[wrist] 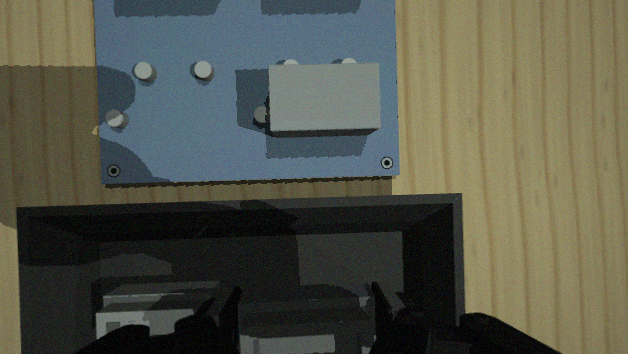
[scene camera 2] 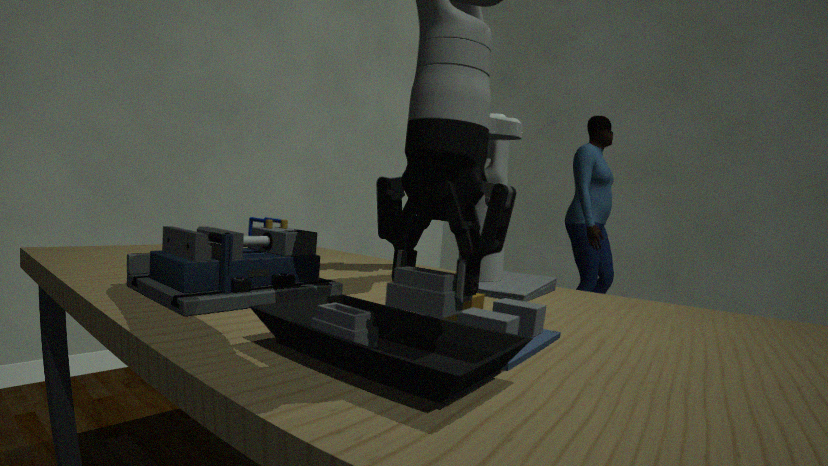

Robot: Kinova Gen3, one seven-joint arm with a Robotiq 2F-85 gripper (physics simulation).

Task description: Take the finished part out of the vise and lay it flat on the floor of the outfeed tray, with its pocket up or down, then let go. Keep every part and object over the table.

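Frame: origin at the arm's base, x ahead, y left, z up, level; metres.
Seen in the pictures: gripper, fingertip midpoint: [wrist: 306, 305] [scene camera 2: 432, 295]; arm's base, link origin: [scene camera 2: 480, 277].
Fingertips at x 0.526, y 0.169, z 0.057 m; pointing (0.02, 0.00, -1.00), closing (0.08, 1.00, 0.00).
Pixels of each thing's top centre, then the offset from my fingertips to it. Level surfaces: height alone.
- finished part, top centre: [scene camera 2: 427, 270] 0.024 m up, 0.012 m ahead, 0.001 m right
- second grey part, top centre: [wrist: 147, 336] [scene camera 2: 344, 309] 0.028 m down, 0.017 m ahead, 0.086 m right
- vise, top centre: [scene camera 2: 237, 227] 0.024 m up, 0.071 m back, 0.374 m right
- blue plate, top centre: [wrist: 248, 46] [scene camera 2: 467, 330] 0.067 m down, 0.144 m back, 0.022 m right
- yellow block, top centre: [scene camera 2: 459, 292] 0.031 m down, 0.196 m back, 0.063 m right
- table, surface height: 0.075 m down
My gripper [scene camera 2: 434, 276] [wrist: 306, 305] is shut on the finished part [scene camera 2: 420, 298] [wrist: 295, 344], a grey stepped block. It holds the part roughly level, with the pocket side up, low over the outfeed tray [scene camera 2: 405, 365] [wrist: 459, 260]. The part's underside looks apart from the tray floor, but the exact gap is hard to tell. A second grey part [scene camera 2: 340, 324] [wrist: 145, 317] with its pocket up lies in the tray, to the left of the held part. The vise [scene camera 2: 185, 273] stands at the left in the scene view, its jaws without a part.
A blue plate [scene camera 2: 534, 349] [wrist: 200, 140] with pegs lies behind the tray. It bears grey blocks [scene camera 2: 489, 320] [wrist: 325, 97] and a yellow block [scene camera 2: 477, 300]. The robot base [scene camera 2: 518, 283] stands behind. A person [scene camera 2: 591, 196] stands beyond the table [scene camera 2: 666, 393].
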